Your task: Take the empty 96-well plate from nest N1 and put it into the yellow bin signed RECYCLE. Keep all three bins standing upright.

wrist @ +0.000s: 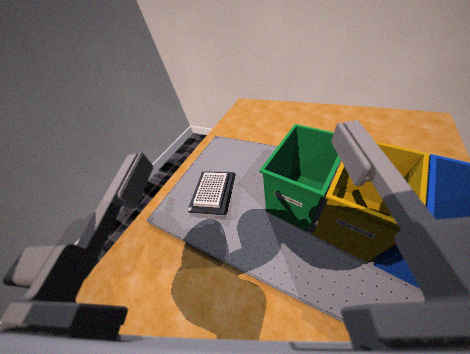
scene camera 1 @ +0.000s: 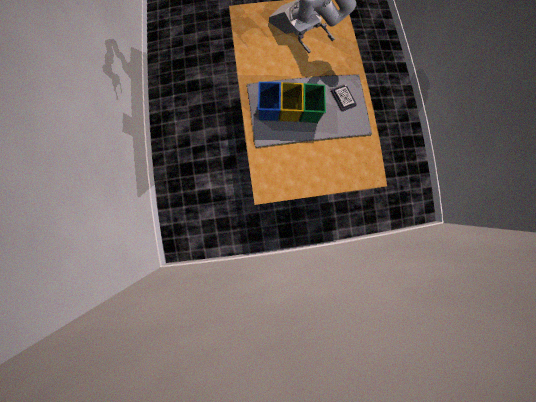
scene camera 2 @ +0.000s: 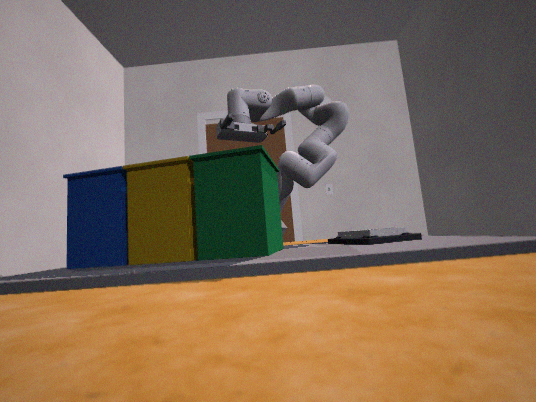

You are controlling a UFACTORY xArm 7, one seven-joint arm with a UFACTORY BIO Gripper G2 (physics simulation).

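Observation:
The white 96-well plate lies flat in the black nest, right of the bins in scene camera 1. The yellow bin stands upright between the green bin and the blue bin, both upright. The sign on the yellow bin is too blurred to read. My gripper is open and empty, raised and well away from the plate, on the arm's side of the bins.
The bins and nest stand on a grey perforated board on the orange-brown table. The three bins form a tight row. In the wrist view, my right finger hides part of the yellow bin.

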